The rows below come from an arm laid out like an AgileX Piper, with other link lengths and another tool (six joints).
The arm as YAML. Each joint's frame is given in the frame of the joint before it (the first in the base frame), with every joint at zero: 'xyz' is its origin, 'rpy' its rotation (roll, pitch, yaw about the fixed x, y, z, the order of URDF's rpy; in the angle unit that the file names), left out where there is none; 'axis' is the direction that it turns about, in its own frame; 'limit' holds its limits. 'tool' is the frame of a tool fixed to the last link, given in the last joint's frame.
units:
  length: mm
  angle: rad
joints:
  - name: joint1
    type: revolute
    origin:
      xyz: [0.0, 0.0, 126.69]
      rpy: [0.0, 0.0, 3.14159]
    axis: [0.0, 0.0, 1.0]
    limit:
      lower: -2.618
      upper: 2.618
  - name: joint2
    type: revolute
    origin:
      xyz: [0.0, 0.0, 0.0]
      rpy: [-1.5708, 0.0, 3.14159]
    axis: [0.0, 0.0, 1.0]
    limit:
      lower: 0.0
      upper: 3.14
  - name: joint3
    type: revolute
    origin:
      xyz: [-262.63, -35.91, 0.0]
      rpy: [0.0, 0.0, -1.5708]
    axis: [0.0, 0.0, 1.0]
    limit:
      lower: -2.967
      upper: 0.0
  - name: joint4
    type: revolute
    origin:
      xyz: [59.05, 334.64, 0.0]
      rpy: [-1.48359, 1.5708, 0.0]
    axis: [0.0, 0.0, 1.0]
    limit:
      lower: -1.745
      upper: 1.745
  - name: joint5
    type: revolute
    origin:
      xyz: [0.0, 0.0, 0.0]
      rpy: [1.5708, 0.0, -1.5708]
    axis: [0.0, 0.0, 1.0]
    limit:
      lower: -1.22
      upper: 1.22
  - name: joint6
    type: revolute
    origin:
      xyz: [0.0, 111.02, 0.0]
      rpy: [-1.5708, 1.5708, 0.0]
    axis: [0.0, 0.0, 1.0]
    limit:
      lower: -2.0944
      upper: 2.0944
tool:
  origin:
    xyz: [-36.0, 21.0, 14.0]
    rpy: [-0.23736, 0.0, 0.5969]
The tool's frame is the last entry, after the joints.
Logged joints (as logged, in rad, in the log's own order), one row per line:
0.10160, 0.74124, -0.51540, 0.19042, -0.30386, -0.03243
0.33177, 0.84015, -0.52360, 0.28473, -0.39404, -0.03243
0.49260, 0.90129, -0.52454, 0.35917, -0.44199, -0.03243
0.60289, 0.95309, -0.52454, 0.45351, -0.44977, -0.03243
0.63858, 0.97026, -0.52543, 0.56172, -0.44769, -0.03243
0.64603, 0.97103, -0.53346, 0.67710, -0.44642, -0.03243
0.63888, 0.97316, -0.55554, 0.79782, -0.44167, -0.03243
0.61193, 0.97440, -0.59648, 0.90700, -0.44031, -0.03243
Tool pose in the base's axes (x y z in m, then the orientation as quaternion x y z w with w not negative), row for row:
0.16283, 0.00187, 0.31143, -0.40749, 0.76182, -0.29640, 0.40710
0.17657, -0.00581, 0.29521, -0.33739, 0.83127, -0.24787, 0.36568
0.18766, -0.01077, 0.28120, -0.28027, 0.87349, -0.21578, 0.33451
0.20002, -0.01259, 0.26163, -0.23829, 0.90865, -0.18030, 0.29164
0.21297, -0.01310, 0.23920, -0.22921, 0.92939, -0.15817, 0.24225
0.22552, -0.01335, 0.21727, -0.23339, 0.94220, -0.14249, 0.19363
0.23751, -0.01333, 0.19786, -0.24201, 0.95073, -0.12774, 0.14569
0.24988, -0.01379, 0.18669, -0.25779, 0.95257, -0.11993, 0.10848
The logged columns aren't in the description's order. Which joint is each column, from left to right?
Columns, left to right: joint6, joint5, joint3, joint2, joint4, joint1.
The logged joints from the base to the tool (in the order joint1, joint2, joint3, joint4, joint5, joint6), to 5 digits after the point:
-0.03243, 0.19042, -0.51540, -0.30386, 0.74124, 0.10160
-0.03243, 0.28473, -0.52360, -0.39404, 0.84015, 0.33177
-0.03243, 0.35917, -0.52454, -0.44199, 0.90129, 0.49260
-0.03243, 0.45351, -0.52454, -0.44977, 0.95309, 0.60289
-0.03243, 0.56172, -0.52543, -0.44769, 0.97026, 0.63858
-0.03243, 0.67710, -0.53346, -0.44642, 0.97103, 0.64603
-0.03243, 0.79782, -0.55554, -0.44167, 0.97316, 0.63888
-0.03243, 0.90700, -0.59648, -0.44031, 0.97440, 0.61193

